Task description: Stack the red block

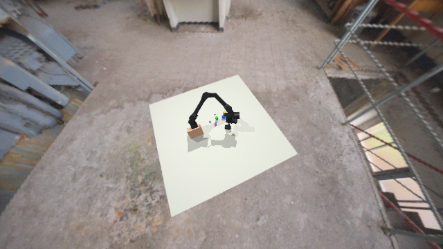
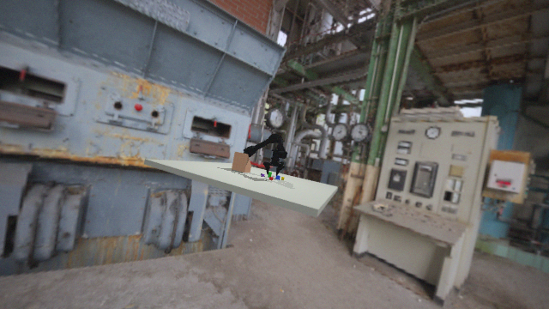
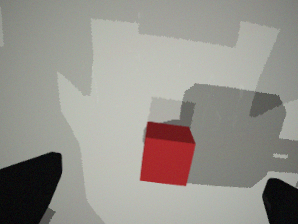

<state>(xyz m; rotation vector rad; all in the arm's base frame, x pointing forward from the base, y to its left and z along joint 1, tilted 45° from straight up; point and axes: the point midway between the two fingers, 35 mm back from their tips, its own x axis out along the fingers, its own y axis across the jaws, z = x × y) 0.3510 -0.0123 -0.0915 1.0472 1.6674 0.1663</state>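
The red block is 3 cm below my gripper tip. The rest, counted from my gripper tip: yellow block (19 cm to the left, 3 cm below, 3 cm ahead); purple block (13 cm behind, 9 cm to the left, 3 cm below); blue block (14 cm to the left, 2 cm below).
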